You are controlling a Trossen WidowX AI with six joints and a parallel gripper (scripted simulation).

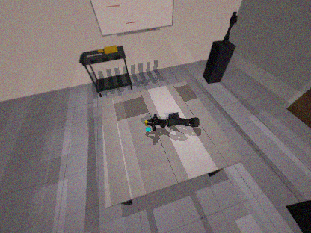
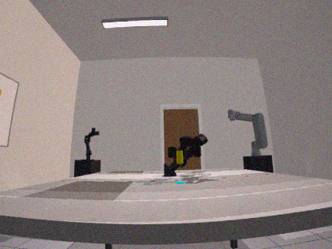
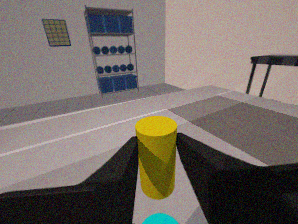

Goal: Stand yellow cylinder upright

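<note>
My gripper tip is 150 mm above the cyan circle and 10 mm past it. From my gripper tip the other things lie so: yellow tall cylinder (20 mm below).
</note>
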